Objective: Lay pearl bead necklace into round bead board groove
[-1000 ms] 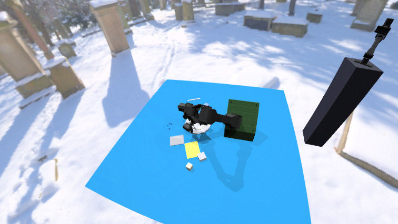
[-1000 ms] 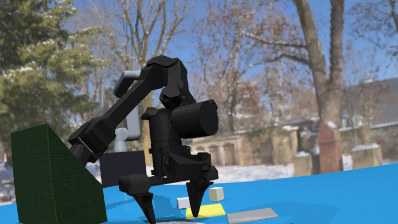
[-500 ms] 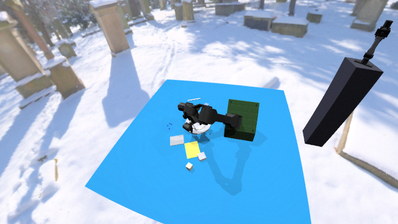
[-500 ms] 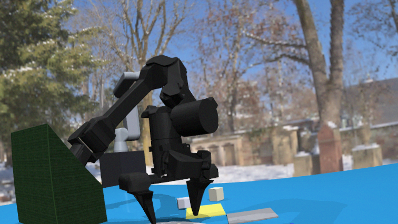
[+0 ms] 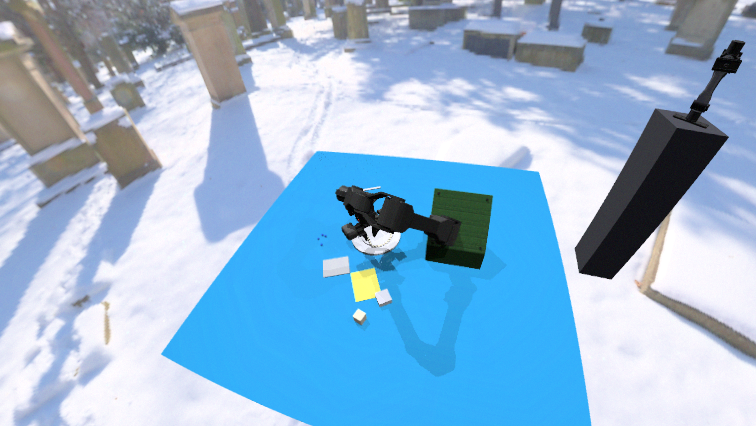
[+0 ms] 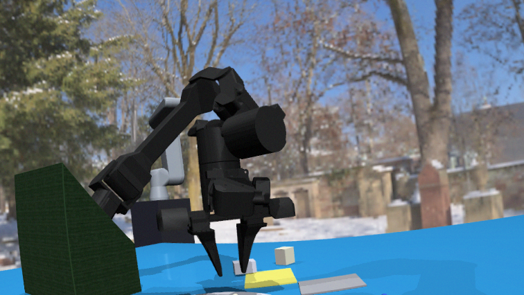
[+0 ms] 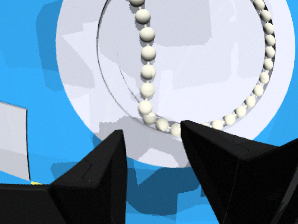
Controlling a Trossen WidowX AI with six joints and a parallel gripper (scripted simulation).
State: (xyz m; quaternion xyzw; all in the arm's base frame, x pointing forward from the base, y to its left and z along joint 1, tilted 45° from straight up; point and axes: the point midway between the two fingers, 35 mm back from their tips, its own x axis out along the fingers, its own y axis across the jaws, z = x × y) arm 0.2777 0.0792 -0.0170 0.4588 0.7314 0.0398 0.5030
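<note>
The round white bead board is 60 mm to the right of my gripper tip and 40 mm below it. From my gripper tip the other things lie so: yellow tile 40 mm behind, 170 mm to the left, 50 mm below; red object 110 mm ahead, 170 mm to the right, 40 mm below; grey tile 90 mm ahead, 130 mm to the left, 50 mm below.
</note>
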